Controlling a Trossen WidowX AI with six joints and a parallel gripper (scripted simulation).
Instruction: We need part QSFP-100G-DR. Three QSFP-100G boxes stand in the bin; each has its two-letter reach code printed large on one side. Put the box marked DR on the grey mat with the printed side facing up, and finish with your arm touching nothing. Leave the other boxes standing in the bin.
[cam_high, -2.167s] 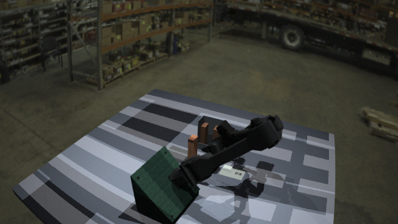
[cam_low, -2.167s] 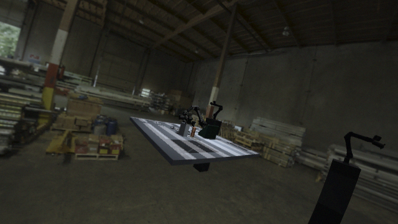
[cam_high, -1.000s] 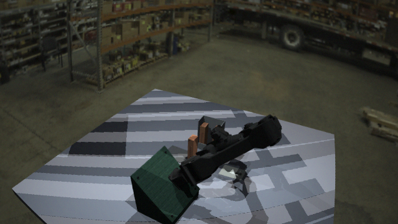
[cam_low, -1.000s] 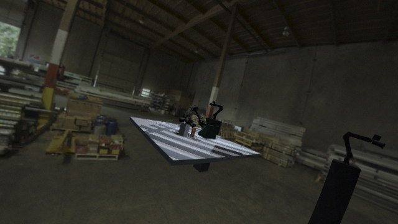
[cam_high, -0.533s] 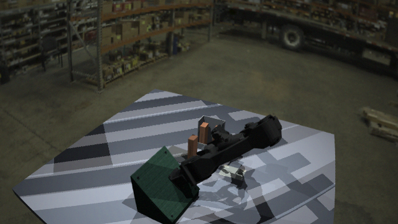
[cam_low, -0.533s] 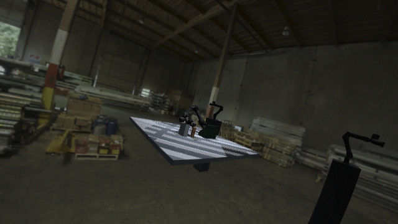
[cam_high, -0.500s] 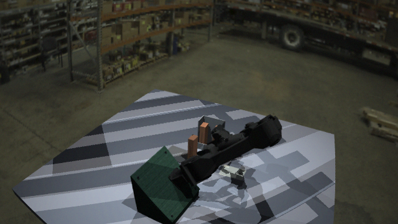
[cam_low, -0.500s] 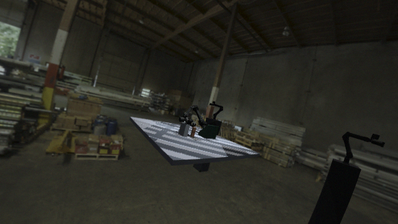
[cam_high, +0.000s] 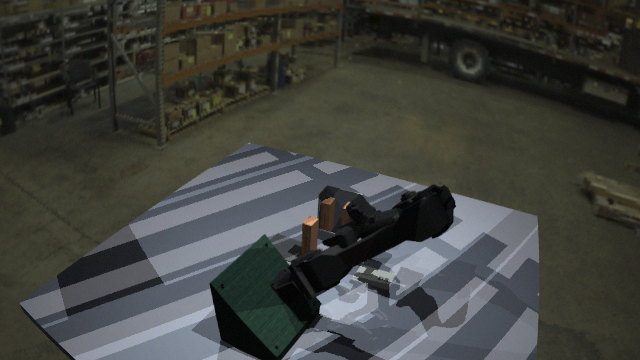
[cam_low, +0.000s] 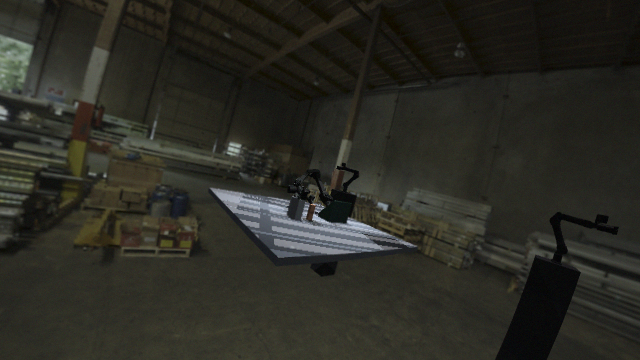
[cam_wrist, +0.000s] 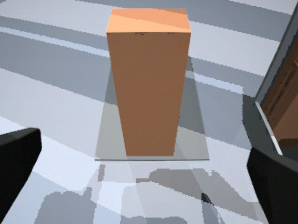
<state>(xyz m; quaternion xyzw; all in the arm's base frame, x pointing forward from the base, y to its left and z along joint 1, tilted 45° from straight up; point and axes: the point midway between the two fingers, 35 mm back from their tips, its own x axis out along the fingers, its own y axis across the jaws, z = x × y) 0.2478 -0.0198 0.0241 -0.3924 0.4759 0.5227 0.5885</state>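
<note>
My gripper tip is 10 mm short of the grey mat, 120 mm to the right of it and 90 mm above it. Round my gripper tip: white card: 130 mm to the right, 100 mm below.
</note>
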